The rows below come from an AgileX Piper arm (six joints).
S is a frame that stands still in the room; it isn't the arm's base.
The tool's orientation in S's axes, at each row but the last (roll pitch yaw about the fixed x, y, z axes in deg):
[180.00 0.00 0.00]
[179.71 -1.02 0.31]
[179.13 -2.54 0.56]
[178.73 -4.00 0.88]
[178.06 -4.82 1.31]
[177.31 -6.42 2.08]
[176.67 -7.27 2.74]
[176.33 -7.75 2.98]
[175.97 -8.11 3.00]
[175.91 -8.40 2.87]
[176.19 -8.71 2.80]
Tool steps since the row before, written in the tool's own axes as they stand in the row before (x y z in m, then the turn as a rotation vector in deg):
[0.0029 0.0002 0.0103 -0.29 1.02 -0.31]
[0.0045 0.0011 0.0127 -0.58 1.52 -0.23]
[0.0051 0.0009 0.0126 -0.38 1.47 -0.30]
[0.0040 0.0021 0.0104 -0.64 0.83 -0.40]
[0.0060 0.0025 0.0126 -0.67 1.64 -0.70]
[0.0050 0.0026 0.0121 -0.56 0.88 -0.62]
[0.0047 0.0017 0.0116 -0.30 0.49 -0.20]
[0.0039 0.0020 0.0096 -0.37 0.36 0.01]
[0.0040 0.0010 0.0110 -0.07 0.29 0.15]
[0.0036 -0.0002 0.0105 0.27 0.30 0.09]
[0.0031 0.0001 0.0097 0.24 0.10 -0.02]
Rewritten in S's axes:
[0.0029 -0.0002 -0.0103 -0.29 -1.02 0.31]
[0.0047 -0.0011 -0.0126 -0.58 -1.52 0.23]
[0.0057 -0.0010 -0.0123 -0.38 -1.47 0.31]
[0.0047 -0.0023 -0.0100 -0.65 -0.83 0.37]
[0.0071 -0.0028 -0.0120 -0.69 -1.63 0.70]
[0.0064 -0.0029 -0.0113 -0.60 -0.87 0.59]
[0.0062 -0.0021 -0.0108 -0.30 -0.49 0.19]
[0.0053 -0.0023 -0.0088 -0.35 -0.38 -0.04]
[0.0056 -0.0015 -0.0102 -0.04 -0.30 -0.14]
[0.0051 -0.0003 -0.0098 0.29 -0.29 -0.03]
[0.0046 -0.0005 -0.0091 0.24 -0.09 0.06]

